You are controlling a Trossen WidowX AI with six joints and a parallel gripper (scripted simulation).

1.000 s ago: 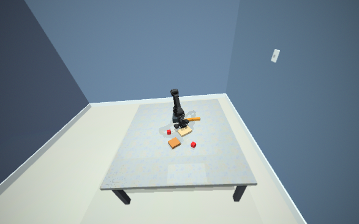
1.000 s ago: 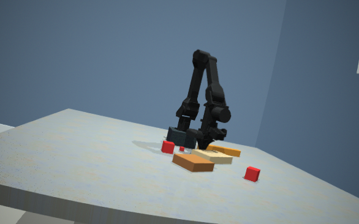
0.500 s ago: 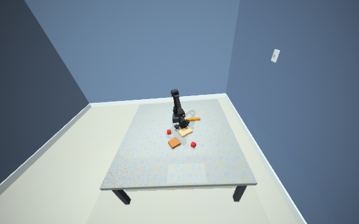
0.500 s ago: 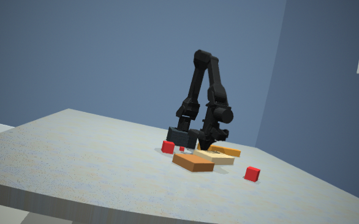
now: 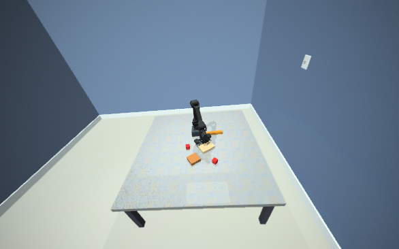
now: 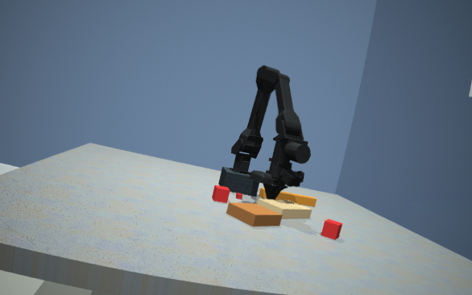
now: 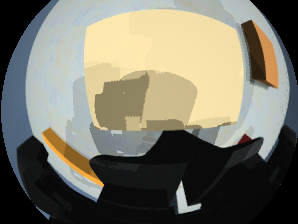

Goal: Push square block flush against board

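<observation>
Now: the cream flat block 60 mm ahead of my gripper tip, 20 mm to the left of it and 10 mm above it. Round my gripper tip: tiny red piece: 80 mm to the right, 70 mm behind; brown flat square block: 180 mm ahead, 130 mm to the right, 10 mm above; orange board: 150 mm to the left, 150 mm behind, 10 mm above.
</observation>
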